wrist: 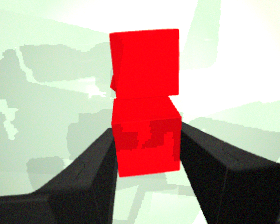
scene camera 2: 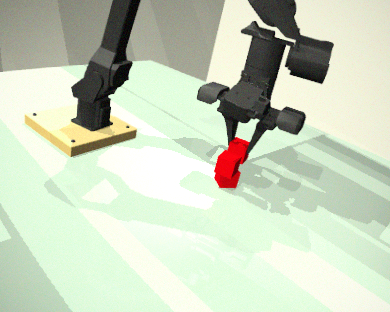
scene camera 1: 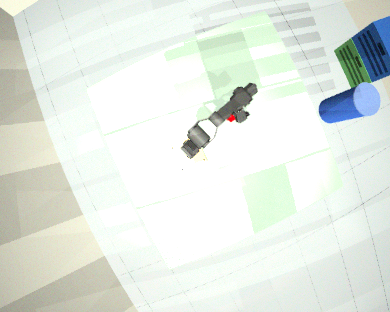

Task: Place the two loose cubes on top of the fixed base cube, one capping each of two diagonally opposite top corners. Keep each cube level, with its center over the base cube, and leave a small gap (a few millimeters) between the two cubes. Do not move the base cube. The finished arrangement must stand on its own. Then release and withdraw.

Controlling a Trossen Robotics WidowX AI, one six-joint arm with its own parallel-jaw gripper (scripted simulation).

Path:
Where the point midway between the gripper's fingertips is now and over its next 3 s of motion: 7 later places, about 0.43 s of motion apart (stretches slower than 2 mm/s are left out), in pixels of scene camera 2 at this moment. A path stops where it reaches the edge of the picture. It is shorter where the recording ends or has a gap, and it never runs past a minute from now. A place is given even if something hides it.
The gripper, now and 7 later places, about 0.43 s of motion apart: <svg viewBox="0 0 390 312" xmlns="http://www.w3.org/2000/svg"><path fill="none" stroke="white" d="M238 149L236 154L236 155L234 153L237 145L239 138L242 129L243 125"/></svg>

